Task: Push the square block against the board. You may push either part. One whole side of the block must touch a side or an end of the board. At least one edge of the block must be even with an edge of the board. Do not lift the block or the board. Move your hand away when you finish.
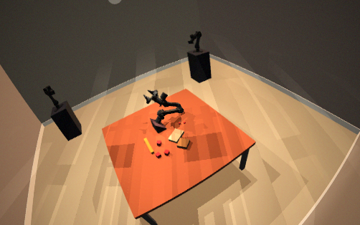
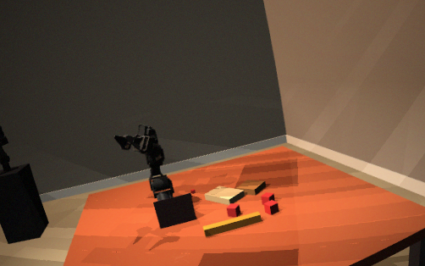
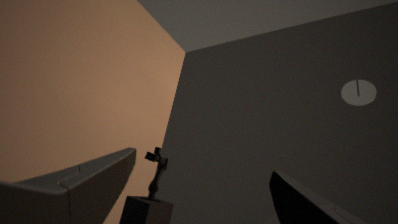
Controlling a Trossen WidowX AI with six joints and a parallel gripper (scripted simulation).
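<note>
Right now the pale board is 39 cm below my gripper tip, 39 cm ahead of it and 9 cm to the left of it. The rest, counted from my gripper tip: brown square block 52 cm ahead, 39 cm below, 9 cm to the left; then yellow bar 39 cm below, 34 cm ahead, 21 cm to the right.
</note>
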